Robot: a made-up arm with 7 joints. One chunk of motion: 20 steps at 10 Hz.
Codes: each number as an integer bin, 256 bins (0 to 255) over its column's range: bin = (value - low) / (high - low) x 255, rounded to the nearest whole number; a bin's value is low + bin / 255 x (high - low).
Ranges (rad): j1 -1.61..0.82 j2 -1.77..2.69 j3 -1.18..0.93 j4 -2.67..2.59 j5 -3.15..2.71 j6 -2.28..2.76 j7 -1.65..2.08
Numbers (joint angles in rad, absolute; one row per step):
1: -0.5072 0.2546 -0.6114 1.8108 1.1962 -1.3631 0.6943
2: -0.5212 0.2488 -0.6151 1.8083 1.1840 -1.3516 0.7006
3: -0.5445 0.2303 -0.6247 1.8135 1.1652 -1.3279 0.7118
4: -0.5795 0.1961 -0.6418 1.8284 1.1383 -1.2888 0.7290
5: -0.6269 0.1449 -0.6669 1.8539 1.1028 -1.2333 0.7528
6: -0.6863 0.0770 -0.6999 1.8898 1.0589 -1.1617 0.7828
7: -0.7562 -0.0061 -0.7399 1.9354 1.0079 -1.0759 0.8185
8: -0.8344 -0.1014 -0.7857 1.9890 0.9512 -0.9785 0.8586
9: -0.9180 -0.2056 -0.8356 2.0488 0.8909 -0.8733 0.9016
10: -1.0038 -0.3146 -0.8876 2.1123 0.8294 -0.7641 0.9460
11: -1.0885 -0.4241 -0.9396 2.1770 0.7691 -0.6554 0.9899
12: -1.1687 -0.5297 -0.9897 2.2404 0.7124 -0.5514 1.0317
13: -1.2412 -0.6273 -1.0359 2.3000 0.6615 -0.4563 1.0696
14: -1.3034 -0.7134 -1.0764 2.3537 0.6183 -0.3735 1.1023
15: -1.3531 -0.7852 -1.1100 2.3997 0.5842 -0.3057 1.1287
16: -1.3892 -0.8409 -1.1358 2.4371 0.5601 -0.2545 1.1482
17: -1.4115 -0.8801 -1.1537 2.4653 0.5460 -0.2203 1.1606
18: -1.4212 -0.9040 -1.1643 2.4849 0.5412 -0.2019 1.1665
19: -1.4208 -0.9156 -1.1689 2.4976 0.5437 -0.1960 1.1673
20: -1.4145 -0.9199 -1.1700 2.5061 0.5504 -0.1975 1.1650
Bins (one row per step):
1: 116 116 69 217 189 46 160
2: 114 115 68 217 189 47 161
3: 112 114 67 217 188 48 161
4: 108 112 65 218 187 50 163
5: 103 109 62 219 185 53 164
6: 97 106 58 221 183 57 166
7: 90 101 53 223 181 61 169
8: 81 95 48 226 178 66 171
9: 73 89 42 229 176 71 174
10: 64 83 35 232 173 77 177
11: 55 77 29 235 171 82 180
12: 46 71 23 238 168 87 183
13: 39 65 17 241 166 92 186
14: 32 60 13 244 164 96 188
15: 27 56 8 246 162 100 190
16: 23 53 5 248 161 102 191
17: 21 51 3 249 161 104 192
18: 20 50 2 250 161 105 193
19: 20 49 1 251 161 105 193
20: 21 49 1 251 161 105 192

